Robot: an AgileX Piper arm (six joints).
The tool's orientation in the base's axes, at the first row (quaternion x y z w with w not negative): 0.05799, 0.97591, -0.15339, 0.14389
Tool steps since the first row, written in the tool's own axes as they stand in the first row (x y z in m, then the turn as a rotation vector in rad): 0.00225, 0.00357, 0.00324, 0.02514, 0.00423, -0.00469; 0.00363, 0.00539, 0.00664, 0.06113, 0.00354, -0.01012; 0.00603, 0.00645, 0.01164, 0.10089, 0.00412, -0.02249; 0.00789, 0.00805, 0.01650, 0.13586, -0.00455, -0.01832
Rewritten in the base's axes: -0.00073, 0.00251, -0.00463, -0.02450, 0.00722, -0.00443; -0.00086, 0.00325, -0.00866, -0.06029, 0.01077, -0.01003; -0.00166, 0.00284, -0.01423, -0.10130, 0.01797, -0.01079; -0.00190, 0.00295, -0.01967, -0.13486, 0.01087, -0.02259
